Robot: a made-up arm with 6 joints.
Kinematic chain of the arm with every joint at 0, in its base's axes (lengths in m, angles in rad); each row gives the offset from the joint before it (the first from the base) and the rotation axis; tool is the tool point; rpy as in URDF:
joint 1: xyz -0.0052 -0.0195 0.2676 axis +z
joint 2: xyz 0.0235 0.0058 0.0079 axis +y
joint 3: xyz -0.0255 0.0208 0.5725 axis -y
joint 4: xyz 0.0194 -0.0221 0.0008 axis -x
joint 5: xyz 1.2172 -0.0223 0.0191 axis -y
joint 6: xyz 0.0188 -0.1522 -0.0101 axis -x
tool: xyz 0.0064 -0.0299 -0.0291 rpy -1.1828 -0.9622 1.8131
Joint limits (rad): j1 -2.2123..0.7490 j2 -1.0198..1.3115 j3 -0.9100..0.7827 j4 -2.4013..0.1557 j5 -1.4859..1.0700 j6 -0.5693..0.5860
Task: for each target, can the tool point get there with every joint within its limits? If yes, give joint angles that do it. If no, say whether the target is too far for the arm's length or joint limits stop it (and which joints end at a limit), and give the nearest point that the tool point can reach.
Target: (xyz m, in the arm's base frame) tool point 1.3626 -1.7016 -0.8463
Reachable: no: too far | nearest point 0.9952 -1.2497 -0.3749 | short by 0.749 m
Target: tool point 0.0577 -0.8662 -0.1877
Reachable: yes | joints -1.3594 0.1208 -0.6781 -1.0142 0.8547 0.0681
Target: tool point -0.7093 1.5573 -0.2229
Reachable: no: joint limits stop it (at a limit: joint 2, joint 3) | nearest point -0.1562 0.3187 -0.4351 | short by 1.373 m
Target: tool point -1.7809 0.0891 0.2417
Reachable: no: joint limits stop it (at a limit: joint 1, joint 5, joint 6) | nearest point -0.7600 -0.6734 0.2417 | short by 1.274 m
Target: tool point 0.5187 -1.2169 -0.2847
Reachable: yes | joints -1.1357 0.9691 0.2923 -1.2403 -0.9707 -0.4128
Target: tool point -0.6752 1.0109 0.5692
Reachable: no: joint limits stop it (at a limit: joint 1, joint 2, joint 4) | nearest point 0.4205 0.6055 0.5812 | short by 1.168 m
